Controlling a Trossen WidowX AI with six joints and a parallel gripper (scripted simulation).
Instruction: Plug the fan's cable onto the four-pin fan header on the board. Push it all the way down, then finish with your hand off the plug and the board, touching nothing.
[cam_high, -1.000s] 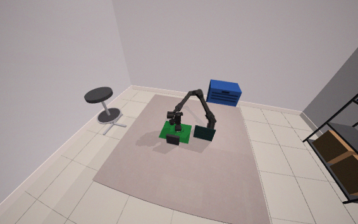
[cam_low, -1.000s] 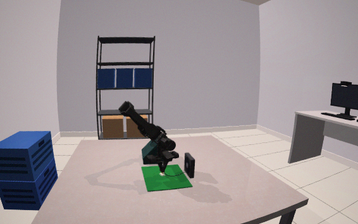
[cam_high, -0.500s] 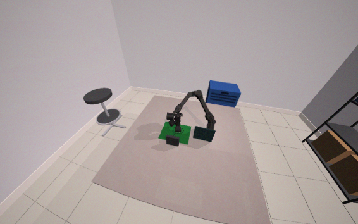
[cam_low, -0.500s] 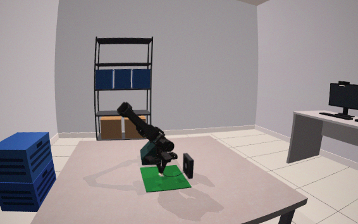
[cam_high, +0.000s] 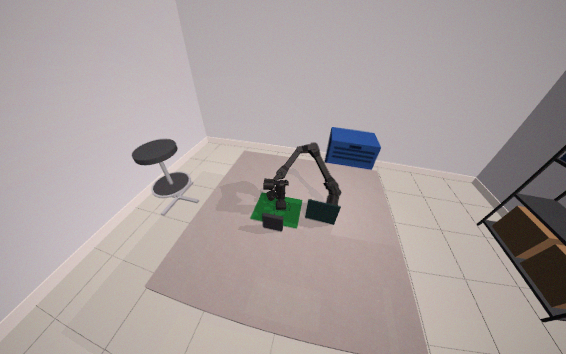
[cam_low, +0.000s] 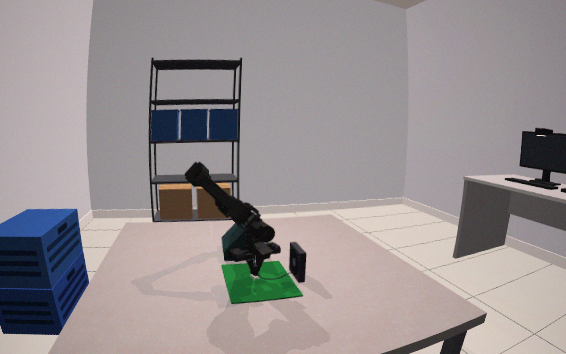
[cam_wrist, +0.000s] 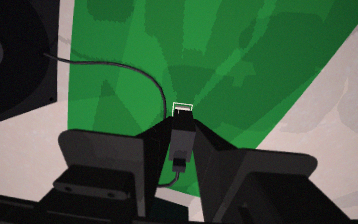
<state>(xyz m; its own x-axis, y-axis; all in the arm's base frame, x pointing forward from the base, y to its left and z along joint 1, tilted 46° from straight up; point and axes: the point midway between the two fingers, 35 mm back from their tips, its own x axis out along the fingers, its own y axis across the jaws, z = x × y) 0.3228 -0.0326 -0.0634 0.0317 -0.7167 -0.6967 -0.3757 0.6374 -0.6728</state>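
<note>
My gripper tip is now 10 mm past the white fan header and 30 mm above it. Round my gripper tip: dark fan plug: 10 mm behind, 10 mm above; then green board: 10 mm ahead, 10 mm to the left, 40 mm below; then black fan: 10 mm behind, 150 mm to the left, 30 mm above.
</note>
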